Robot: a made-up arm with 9 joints. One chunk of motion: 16 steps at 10 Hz.
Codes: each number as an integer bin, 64 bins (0 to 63) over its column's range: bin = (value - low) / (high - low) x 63, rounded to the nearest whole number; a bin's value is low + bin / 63 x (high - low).
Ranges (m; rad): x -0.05..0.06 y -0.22..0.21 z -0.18..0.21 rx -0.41..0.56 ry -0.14..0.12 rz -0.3..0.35
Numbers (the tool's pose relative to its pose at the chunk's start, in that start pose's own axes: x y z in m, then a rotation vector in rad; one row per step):
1: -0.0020 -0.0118 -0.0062 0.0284 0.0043 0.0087
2: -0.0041 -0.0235 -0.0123 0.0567 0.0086 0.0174
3: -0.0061 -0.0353 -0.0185 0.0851 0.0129 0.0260
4: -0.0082 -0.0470 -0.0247 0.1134 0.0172 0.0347
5: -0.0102 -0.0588 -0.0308 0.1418 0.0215 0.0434
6: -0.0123 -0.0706 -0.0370 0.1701 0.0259 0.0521
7: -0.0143 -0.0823 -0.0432 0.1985 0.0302 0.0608
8: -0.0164 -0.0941 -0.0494 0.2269 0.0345 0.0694
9: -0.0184 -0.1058 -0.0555 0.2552 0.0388 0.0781
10: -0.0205 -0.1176 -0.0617 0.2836 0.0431 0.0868
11: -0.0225 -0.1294 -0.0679 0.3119 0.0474 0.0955
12: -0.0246 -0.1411 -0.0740 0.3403 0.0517 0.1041
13: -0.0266 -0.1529 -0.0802 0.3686 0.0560 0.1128
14: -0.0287 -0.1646 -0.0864 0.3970 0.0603 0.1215
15: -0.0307 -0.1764 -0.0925 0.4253 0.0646 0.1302
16: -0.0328 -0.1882 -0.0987 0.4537 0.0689 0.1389
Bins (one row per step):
1: 27 31 28 28 35 30
2: 26 29 27 30 36 31
3: 25 27 26 32 37 32
4: 24 25 25 34 38 32
5: 23 24 24 36 39 33
6: 22 22 23 38 40 34
7: 20 20 22 40 41 35
8: 19 18 21 41 42 36
9: 18 17 20 43 43 37
10: 17 15 19 45 44 37
11: 16 13 18 47 45 38
12: 15 12 17 49 46 39
13: 13 10 16 51 47 40
14: 12 8 15 52 49 41
15: 11 6 14 54 50 42
16: 10 5 13 56 51 43

